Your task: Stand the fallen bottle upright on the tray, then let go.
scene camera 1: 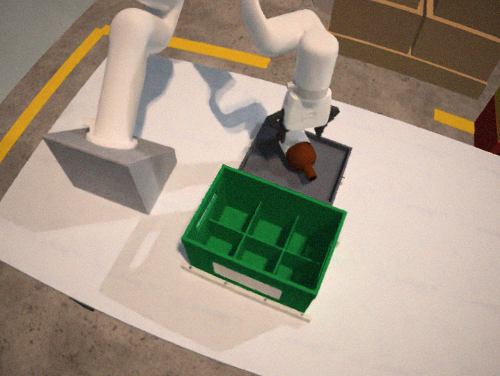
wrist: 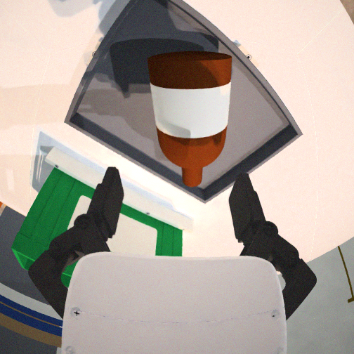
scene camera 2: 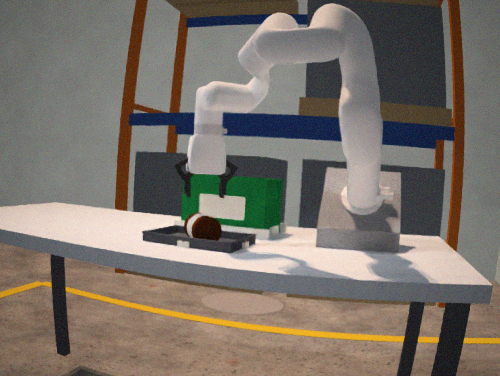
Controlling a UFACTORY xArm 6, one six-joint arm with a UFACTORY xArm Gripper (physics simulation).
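Frame: origin at the arm's base, x ahead, y left, z up, level; metres.
Where they show: gripper, fingertip midpoint: [scene camera 1: 299, 136] [scene camera 2: 204, 197]; arm's base at its link origin: [scene camera 1: 111, 141] [scene camera 2: 362, 198].
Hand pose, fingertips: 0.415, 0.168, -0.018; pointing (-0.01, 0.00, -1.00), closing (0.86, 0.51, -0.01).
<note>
Each offset is from my fingertips to the top centre of the thing, as dx, dy, dz. Level surfaces: height alone.
The brown bottle with a white label @(+0.011, +0.008, -0.042) [scene camera 1: 301, 156] [scene camera 2: 206, 227] [wrist: 192, 110] lies on its side in the dark grey tray @(+0.006, +0.007, -0.096) [scene camera 1: 327, 165] [scene camera 2: 165, 240] [wrist: 250, 115]. In the wrist view its neck points down the picture, towards the tray's near corner, and its base is at the top. My gripper [scene camera 1: 301, 136] [scene camera 2: 205, 195] [wrist: 177, 183] is open and empty, pointing down above the bottle. Scene camera 2 shows a gap between the fingertips and the bottle. In scene camera 1 the gripper hides part of the bottle's base end.
A green crate with compartments @(-0.002, -0.273, +0.054) [scene camera 1: 200, 256] [scene camera 2: 270, 200] [wrist: 42, 210] stands close beside the tray and rises higher than its rim. The arm's grey base block [scene camera 1: 100, 170] [scene camera 2: 357, 242] stands on the same white table @(dz -0.121) [scene camera 1: 400, 280] [scene camera 2: 75, 225].
</note>
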